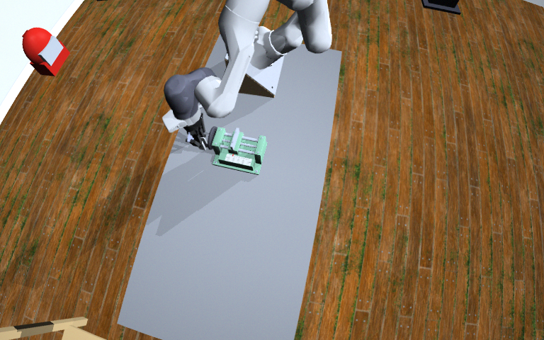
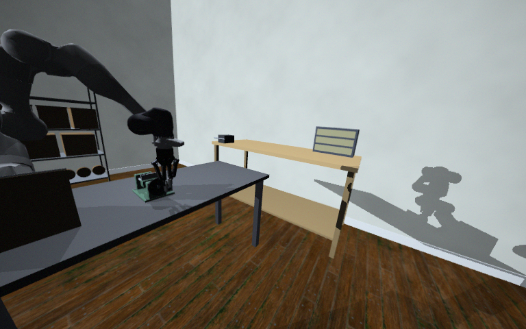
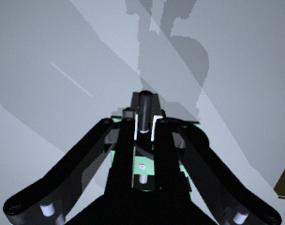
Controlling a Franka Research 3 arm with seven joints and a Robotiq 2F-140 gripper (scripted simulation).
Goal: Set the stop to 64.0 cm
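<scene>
The dark handwheel is 2 cm to the left of my hand, 1 cm below it and 1 cm behind it. The rest, counted from my hand: stop carriage 13 cm to the left, 1 cm above.
</scene>
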